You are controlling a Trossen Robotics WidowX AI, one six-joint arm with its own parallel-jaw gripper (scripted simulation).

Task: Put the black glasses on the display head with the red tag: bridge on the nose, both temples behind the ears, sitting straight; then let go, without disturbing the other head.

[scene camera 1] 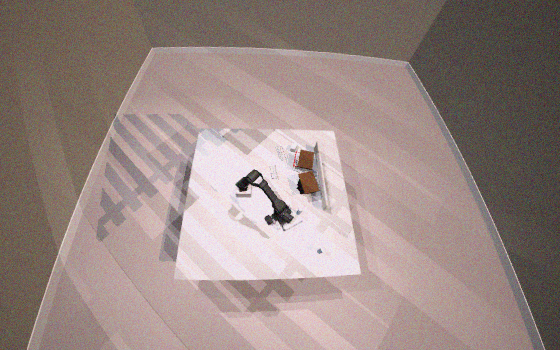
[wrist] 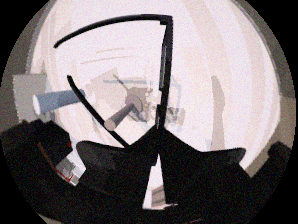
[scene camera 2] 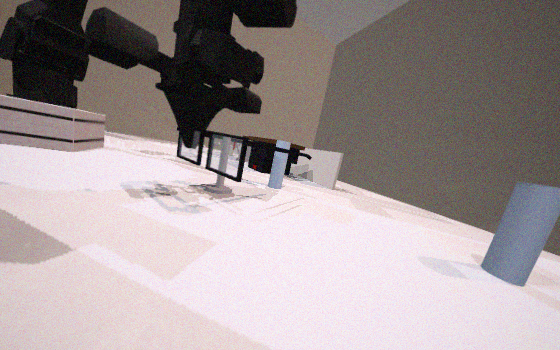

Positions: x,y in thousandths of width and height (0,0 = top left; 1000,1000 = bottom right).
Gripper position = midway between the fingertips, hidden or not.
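Observation:
Scene camera 2 has the gripper (scene camera 2: 340,424) in it, along with a white panel (scene camera 2: 578,481). You'd find the gripper (wrist: 529,574) in the wrist picture too, and there's the panel (wrist: 96,382) in that one as well.

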